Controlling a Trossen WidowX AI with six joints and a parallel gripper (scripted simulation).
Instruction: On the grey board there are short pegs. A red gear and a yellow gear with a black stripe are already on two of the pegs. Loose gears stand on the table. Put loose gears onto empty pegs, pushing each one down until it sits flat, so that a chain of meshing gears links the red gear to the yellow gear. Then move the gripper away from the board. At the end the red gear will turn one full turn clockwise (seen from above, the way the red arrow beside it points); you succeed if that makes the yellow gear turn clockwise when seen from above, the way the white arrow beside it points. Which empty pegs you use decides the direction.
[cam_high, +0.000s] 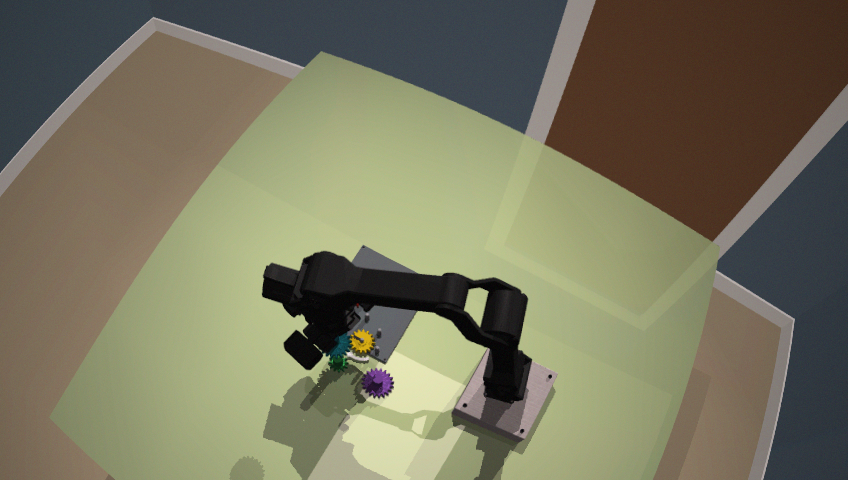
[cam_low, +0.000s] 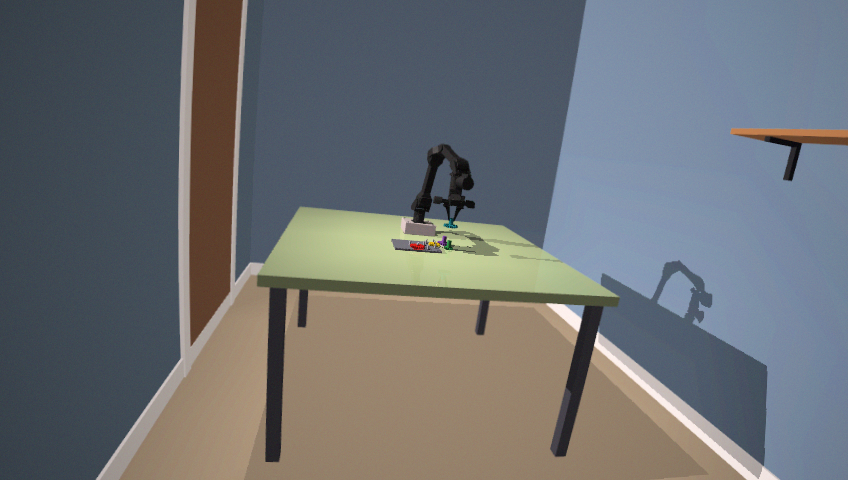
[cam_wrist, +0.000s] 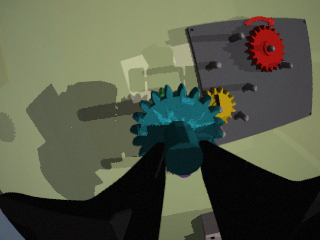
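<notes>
My gripper tip is 150 mm to the left of the grey board, 130 mm above it and 30 mm past it. The rest, counted from my gripper tip: white arrow 130 mm below, 40 mm behind, 20 mm to the right; then green gear 120 mm below, 10 mm to the left; then teal gear 10 mm below.
</notes>
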